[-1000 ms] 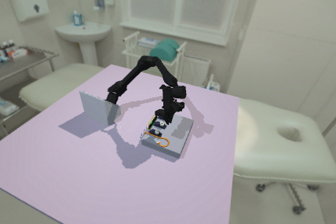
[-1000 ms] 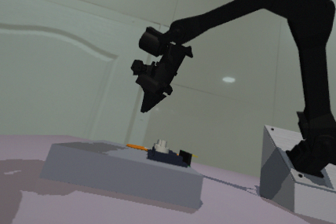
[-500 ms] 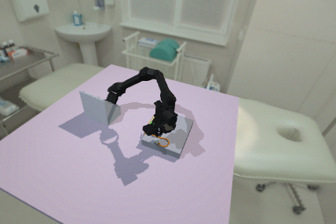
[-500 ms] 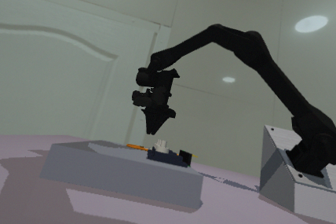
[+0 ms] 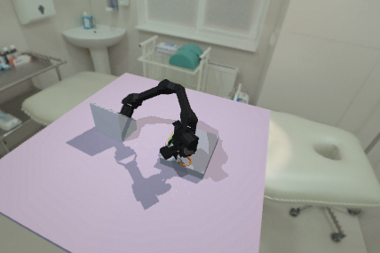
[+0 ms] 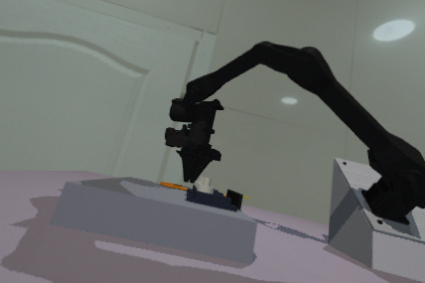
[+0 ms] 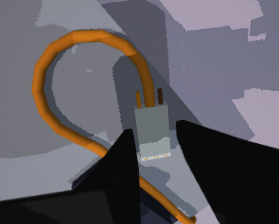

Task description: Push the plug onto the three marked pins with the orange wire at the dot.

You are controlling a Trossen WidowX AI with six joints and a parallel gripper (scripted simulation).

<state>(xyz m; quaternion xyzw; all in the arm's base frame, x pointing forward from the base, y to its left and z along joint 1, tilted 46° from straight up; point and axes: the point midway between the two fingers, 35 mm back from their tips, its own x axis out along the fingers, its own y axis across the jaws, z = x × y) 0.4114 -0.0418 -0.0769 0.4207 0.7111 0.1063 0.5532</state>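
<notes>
The green band is 10 cm to the left of my gripper tip, 10 cm behind it and 1 cm above it. The rest, counted from my gripper tip: grey printed holder (13 cm to the left, 6 cm ahead, 4 cm below).
</notes>
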